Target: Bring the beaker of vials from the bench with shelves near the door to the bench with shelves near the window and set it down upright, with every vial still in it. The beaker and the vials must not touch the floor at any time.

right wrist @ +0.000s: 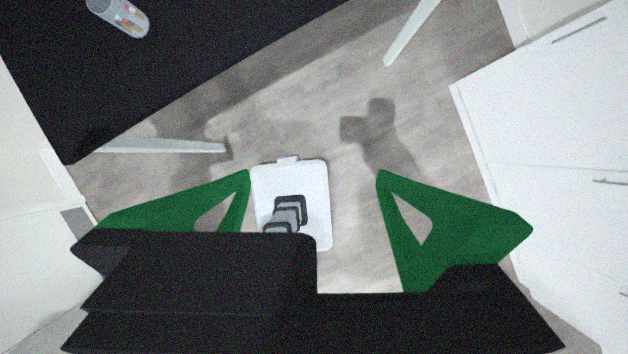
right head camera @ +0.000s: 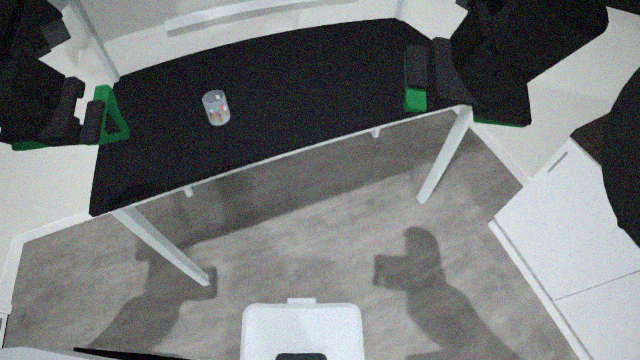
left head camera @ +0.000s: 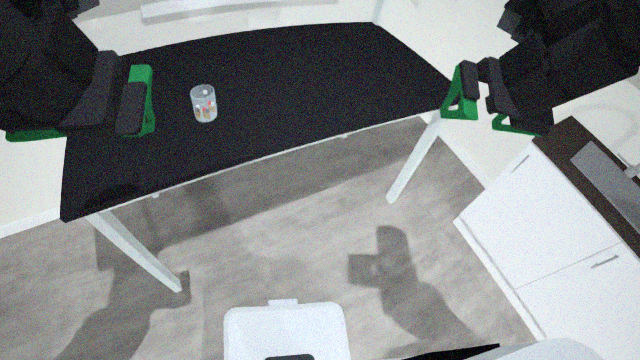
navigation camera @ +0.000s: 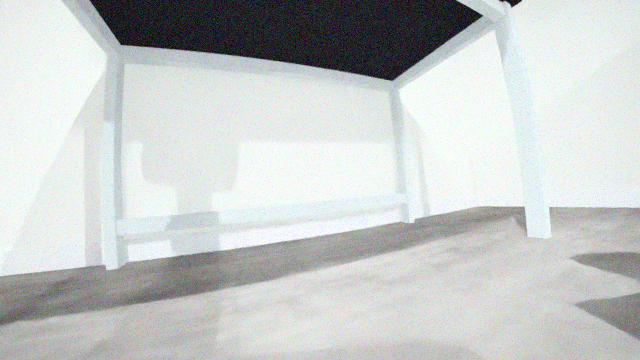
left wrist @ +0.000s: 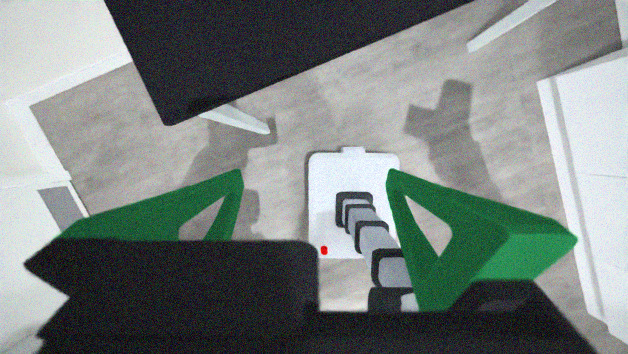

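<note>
A clear beaker (left head camera: 203, 103) (right head camera: 216, 107) (right wrist: 125, 17) with several small vials, some with red or white caps, stands upright on the black top of a bench (left head camera: 310, 85) (right head camera: 320, 85) (left wrist: 250, 45) (right wrist: 200, 45). The bench's underside shows in the navigation camera. My left gripper (left head camera: 92, 117) (right head camera: 75, 132) (left wrist: 314, 176) is open and empty, to the left of the beaker in both head views. My right gripper (left head camera: 484, 112) (right head camera: 457, 110) (right wrist: 313, 176) is open and empty, far to the right of the beaker. The bench near the window is not identifiable.
A pale shelf (left head camera: 190, 11) (right head camera: 215, 15) crosses the wall behind the bench. A white cabinet (left head camera: 540, 215) (right head camera: 555, 220) (left wrist: 595, 130) (right wrist: 550, 110) stands at the right. Bench legs (left head camera: 415, 160) (right head camera: 445, 160) (navigation camera: 527, 140) reach the floor. My white base (left head camera: 285, 330) (right head camera: 302, 330) is below.
</note>
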